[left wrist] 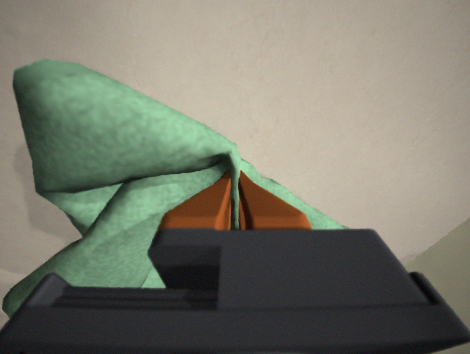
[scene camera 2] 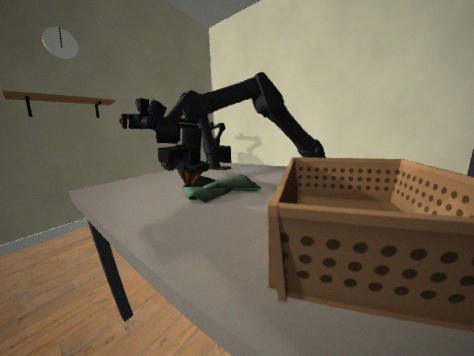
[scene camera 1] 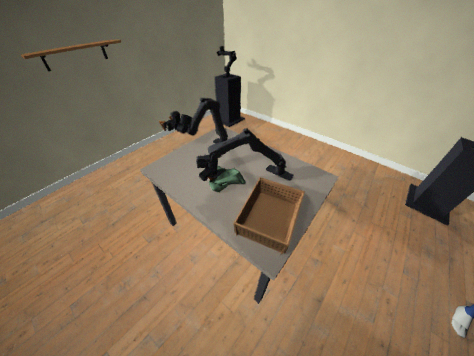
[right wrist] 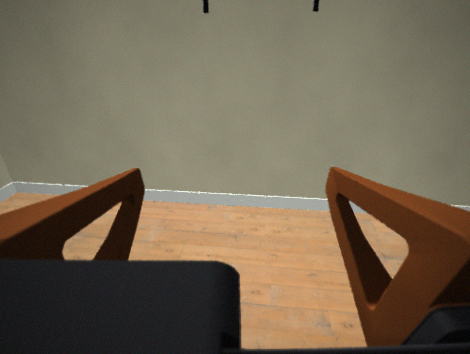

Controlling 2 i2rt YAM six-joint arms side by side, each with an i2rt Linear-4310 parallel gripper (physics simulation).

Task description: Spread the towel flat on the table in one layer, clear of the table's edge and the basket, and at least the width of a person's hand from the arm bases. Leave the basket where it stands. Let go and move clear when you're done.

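The green towel (scene camera 1: 229, 179) (scene camera 2: 225, 186) (left wrist: 110, 130) lies crumpled and folded over itself on the grey table (scene camera 1: 175, 167) (scene camera 2: 115, 215), left of the basket in both scene views. My left gripper (scene camera 1: 211, 178) (scene camera 2: 189, 184) (left wrist: 234, 176) points down at the towel's left part and is shut on the towel; a thin fold of cloth runs between its fingertips in the left wrist view. My right gripper (scene camera 1: 162, 123) (scene camera 2: 121, 121) (right wrist: 235, 178) is open and empty, raised high beyond the table's left side, away from the towel. The towel's part under the left gripper is hidden.
The brown basket (scene camera 1: 241, 211) (scene camera 2: 370, 212) stands upright on the table, to the right of the towel. The left arm's base (scene camera 1: 280, 172) is on the table behind the basket. The right arm's base (scene camera 1: 220, 140) is farther back. The left arm reaches over the table behind the towel.
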